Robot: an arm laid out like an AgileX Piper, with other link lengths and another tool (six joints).
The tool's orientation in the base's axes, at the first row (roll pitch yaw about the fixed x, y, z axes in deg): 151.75, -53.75, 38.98
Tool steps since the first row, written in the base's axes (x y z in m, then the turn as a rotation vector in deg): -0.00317, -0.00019, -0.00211, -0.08, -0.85, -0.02; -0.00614, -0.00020, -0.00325, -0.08, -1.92, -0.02; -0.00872, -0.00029, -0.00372, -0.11, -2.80, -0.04; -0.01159, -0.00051, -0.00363, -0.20, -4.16, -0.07; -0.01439, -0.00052, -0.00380, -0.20, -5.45, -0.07; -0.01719, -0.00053, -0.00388, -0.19, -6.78, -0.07; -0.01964, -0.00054, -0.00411, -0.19, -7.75, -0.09; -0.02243, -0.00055, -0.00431, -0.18, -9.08, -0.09; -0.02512, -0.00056, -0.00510, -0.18, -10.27, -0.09; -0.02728, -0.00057, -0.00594, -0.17, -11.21, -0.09; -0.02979, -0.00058, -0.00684, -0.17, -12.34, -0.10
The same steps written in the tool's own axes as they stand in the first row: -0.00323, -0.00123, -0.00161, -0.37, 0.76, -0.12; -0.00552, -0.00231, -0.00354, -0.77, 1.75, -0.21; -0.00712, -0.00302, -0.00550, -1.12, 2.55, -0.29; -0.00844, -0.00353, -0.00800, -1.70, 3.78, -0.46; -0.00987, -0.00429, -0.01029, -2.18, 4.97, -0.56; -0.01123, -0.00502, -0.01263, -2.67, 6.20, -0.66; -0.01254, -0.00571, -0.01460, -3.04, 7.09, -0.73; -0.01399, -0.00647, -0.01686, -3.53, 8.33, -0.82; -0.01587, -0.00738, -0.01874, -3.98, 9.43, -0.92; -0.01754, -0.00816, -0.02014, -4.32, 10.30, -0.98; -0.01943, -0.00905, -0.02180, -4.75, 11.34, -1.07
